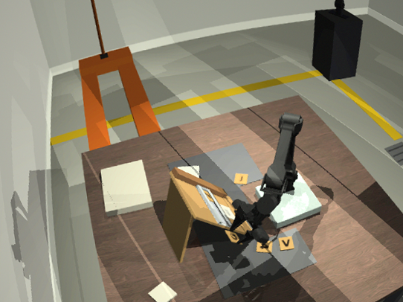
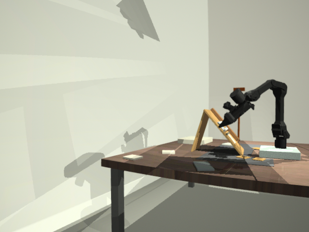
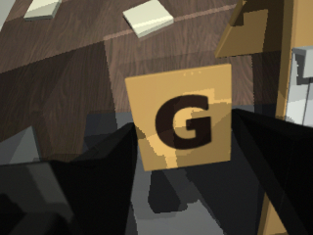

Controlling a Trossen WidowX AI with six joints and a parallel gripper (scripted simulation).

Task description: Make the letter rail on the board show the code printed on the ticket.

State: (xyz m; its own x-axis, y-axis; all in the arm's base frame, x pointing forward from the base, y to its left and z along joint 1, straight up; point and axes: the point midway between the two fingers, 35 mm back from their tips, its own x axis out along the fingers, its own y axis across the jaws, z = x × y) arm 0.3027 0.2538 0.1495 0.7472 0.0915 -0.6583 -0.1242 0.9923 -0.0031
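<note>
The white ticket is 170 mm to the right of my gripper tip, 80 mm below it and 30 mm behind it. Also, from my gripper tip: white card: 510 mm to the right, 160 mm below, 40 mm ahead; grey-blue pad: 290 mm to the left, 160 mm below; grey mat: 230 mm to the right, 170 mm below, 130 mm behind.
</note>
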